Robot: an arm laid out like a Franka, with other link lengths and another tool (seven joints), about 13 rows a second.
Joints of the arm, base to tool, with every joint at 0 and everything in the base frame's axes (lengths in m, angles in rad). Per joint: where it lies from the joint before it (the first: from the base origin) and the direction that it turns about. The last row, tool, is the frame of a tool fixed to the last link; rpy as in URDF.
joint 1: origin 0 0 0.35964 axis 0 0 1
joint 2: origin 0 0 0 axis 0 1 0
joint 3: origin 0 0 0.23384 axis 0 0 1
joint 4: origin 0.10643 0 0 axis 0 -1 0
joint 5: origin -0.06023 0 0.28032 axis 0 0 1
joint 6: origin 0 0 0 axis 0 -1 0
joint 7: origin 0.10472 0 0 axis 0 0 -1
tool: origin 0.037 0.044 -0.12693 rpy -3.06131 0 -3.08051
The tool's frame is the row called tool.
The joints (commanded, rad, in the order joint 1, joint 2, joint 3, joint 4, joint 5, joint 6, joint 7), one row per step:
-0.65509, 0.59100, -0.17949, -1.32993, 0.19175, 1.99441, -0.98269
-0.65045, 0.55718, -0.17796, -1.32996, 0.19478, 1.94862, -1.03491
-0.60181, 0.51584, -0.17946, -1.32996, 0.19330, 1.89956, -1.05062
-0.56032, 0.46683, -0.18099, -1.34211, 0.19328, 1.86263, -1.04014
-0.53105, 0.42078, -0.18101, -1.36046, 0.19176, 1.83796, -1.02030
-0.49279, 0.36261, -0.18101, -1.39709, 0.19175, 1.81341, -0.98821
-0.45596, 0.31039, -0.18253, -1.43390, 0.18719, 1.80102, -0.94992
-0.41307, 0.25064, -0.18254, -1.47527, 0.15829, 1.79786, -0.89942
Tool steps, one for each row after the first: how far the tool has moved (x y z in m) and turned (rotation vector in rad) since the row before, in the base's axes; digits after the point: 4 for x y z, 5 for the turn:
-0.0031, 0.0087, 0.0159, 0.01082, 0.00017, 0.06079
0.0124, 0.0276, 0.0199, 0.00860, 0.00050, 0.06803
0.0087, 0.0241, 0.0209, 0.00790, -0.00540, 0.03250
0.0044, 0.0181, 0.0176, 0.00601, -0.00579, 0.01120
0.0040, 0.0238, 0.0173, 0.01443, -0.00228, 0.00686
0.0031, 0.0210, 0.0142, 0.00679, -0.00225, -0.00235
0.0024, 0.0224, 0.0154, -0.01652, 0.00155, -0.00425

